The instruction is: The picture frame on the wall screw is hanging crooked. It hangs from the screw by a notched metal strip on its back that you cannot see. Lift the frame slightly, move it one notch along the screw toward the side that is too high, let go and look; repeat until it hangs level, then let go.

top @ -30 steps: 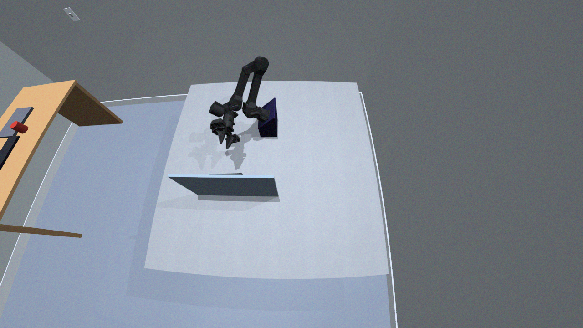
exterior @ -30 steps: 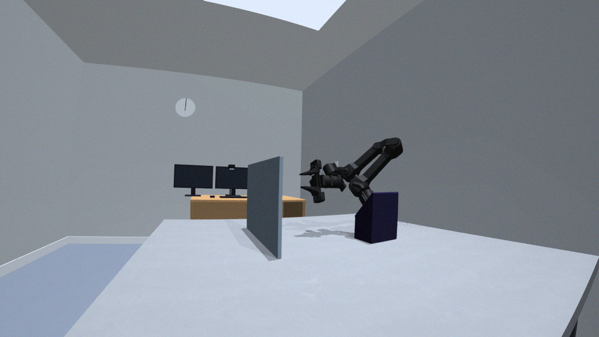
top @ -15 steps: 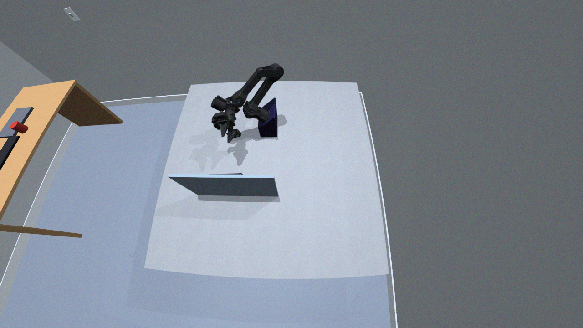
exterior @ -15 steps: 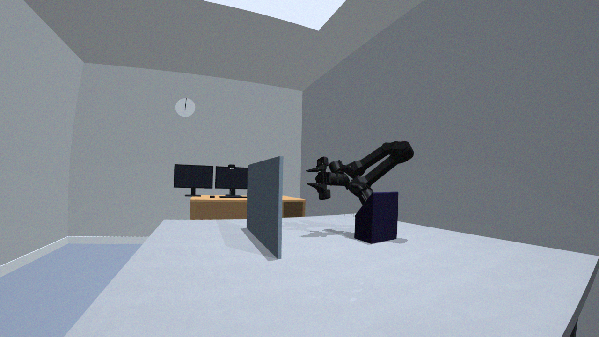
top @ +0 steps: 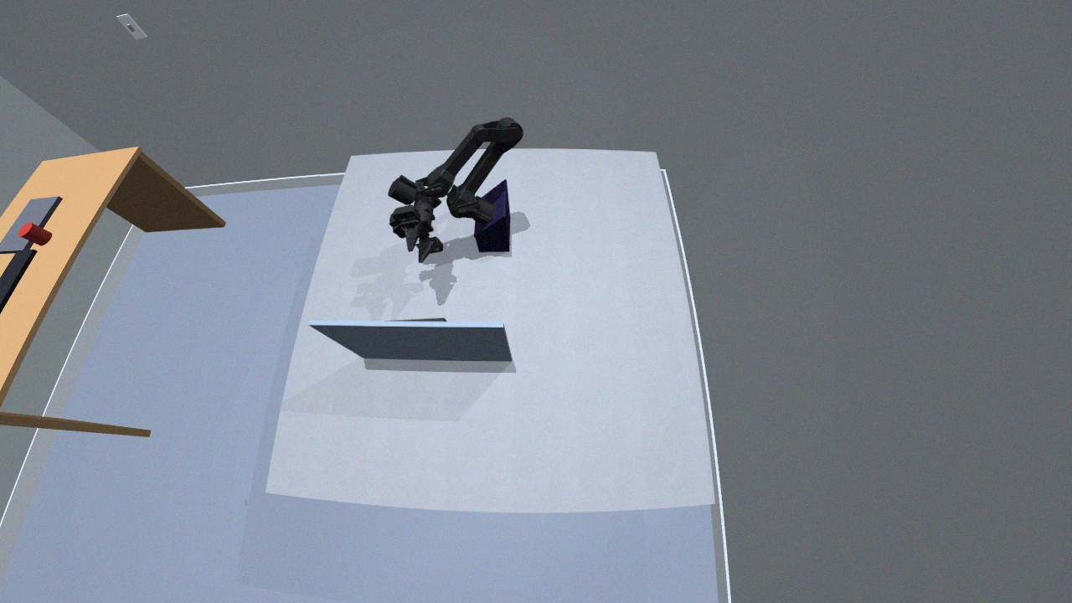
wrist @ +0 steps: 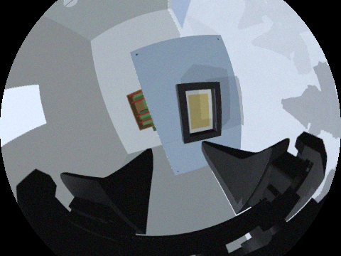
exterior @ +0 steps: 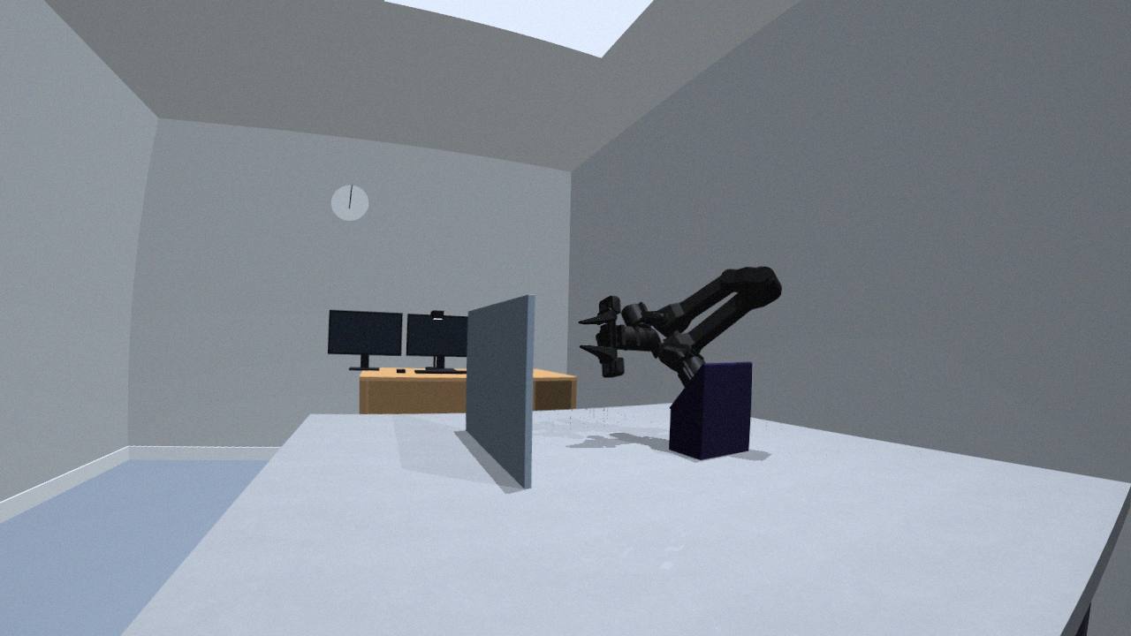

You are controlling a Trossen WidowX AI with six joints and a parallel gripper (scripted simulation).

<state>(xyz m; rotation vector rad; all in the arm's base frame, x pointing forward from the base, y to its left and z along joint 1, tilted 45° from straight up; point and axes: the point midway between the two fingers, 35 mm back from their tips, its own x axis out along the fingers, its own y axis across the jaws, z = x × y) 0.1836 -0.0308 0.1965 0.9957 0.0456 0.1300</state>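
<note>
My gripper tip is 19 cm short of the picture frame, 9 cm above it and 3 cm to the right of it. Also, from my gripper tip: wall panel (20 cm ahead, 10 cm below, 2 cm to the left).
</note>
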